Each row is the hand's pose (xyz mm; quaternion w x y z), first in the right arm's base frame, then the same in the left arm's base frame.
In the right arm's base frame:
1: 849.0 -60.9 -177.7 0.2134 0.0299 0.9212 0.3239
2: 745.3 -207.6 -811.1 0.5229 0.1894 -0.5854 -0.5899
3: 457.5 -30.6 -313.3 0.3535 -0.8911 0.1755 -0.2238
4: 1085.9 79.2 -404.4 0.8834 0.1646 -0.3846 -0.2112
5: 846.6 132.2 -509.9 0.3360 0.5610 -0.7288 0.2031
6: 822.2 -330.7 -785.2 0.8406 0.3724 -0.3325 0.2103
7: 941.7 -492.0 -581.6 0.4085 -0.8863 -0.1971 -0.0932
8: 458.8 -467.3 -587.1 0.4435 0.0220 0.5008 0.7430
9: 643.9 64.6 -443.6 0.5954 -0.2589 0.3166 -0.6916
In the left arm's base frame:
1: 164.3 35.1 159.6 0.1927 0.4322 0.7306 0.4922
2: 1.6 387.4 -372.3 0.2700 0.0700 -0.3490 -0.8947
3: -109.2 342.4 217.3 0.4908 -0.6474 0.5575 -0.1707
4: 439.2 130.6 -46.4 0.7026 0.2636 -0.2402 -0.6157
5: 295.0 352.6 -12.9 0.2711 0.3771 -0.8600 -0.2113
6: -21.3 257.9 -439.1 0.7369 0.4959 -0.3956 -0.2335
7: -40.3 -24.5 -399.1 0.6203 -0.7373 0.1917 -0.1868
8: -389.0 248.8 -205.3 0.5825 0.3982 0.2573 0.6603
9: 96.4 379.4 86.4 0.3427 -0.0150 0.6385 -0.6889

